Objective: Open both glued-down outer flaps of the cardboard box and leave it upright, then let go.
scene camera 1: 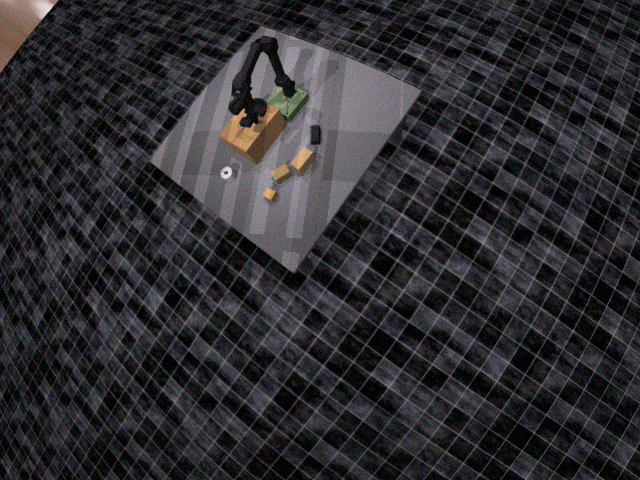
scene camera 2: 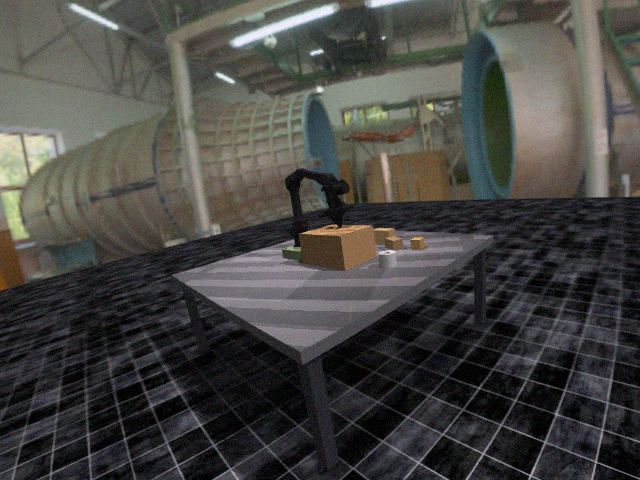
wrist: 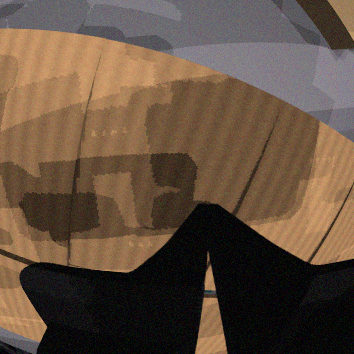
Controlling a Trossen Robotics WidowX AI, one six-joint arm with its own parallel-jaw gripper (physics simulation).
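Frame: origin at the arm's base, x ahead, y right, z down, level; millimetres.
Where they show: gripper, between the fingertips: (scene camera 1: 256, 123) (scene camera 2: 340, 227) (wrist: 206, 212); arm's base, origin of its link: (scene camera 1: 290, 92).
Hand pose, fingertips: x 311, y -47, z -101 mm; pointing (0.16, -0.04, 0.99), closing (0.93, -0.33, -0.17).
Observation:
Things, the pixels of their top centre, and the offset from my fingertips. Level surfaces: height alone.
- brown cardboard box, centre of its top: (wrist: 195, 295) (scene camera 2: 334, 229) (scene camera 1: 248, 121) dz -3, dx +16, dy +53 mm
- white roll, centre of its top: (scene camera 2: 387, 252) (scene camera 1: 226, 172) dz +92, dx +308, dy +29 mm
- black block, centre of its top: (scene camera 1: 314, 133) dz +119, dx -166, dy -252 mm
- grey table, height of its surface: dz +153 mm
The brown cardboard box (scene camera 1: 267, 140) (scene camera 2: 323, 250) (wrist: 120, 117) stands upright on the table. Its top looks flat in both scene views, and no flap stands up there. In the wrist view, thin dark slits cross the near top panel, and a dark seam shows at the left beside the fingers and in the gap between them. My gripper (scene camera 1: 246, 124) (scene camera 2: 340, 226) (wrist: 206, 212) is shut and empty, pointing down at the top of the box. Its tips are at or just above the cardboard; contact cannot be told. The fingers and arm hide part of the top and seam.
The arm's green base plate (scene camera 1: 296, 106) (scene camera 2: 291, 252) is beside the box. A white roll (scene camera 1: 222, 173) (scene camera 2: 387, 259) stands near it. Three small cardboard-coloured blocks (scene camera 1: 302, 160) (scene camera 2: 417, 242) and a black block (scene camera 1: 315, 134) lie on the grey table (scene camera 1: 369, 116) (scene camera 2: 258, 289).

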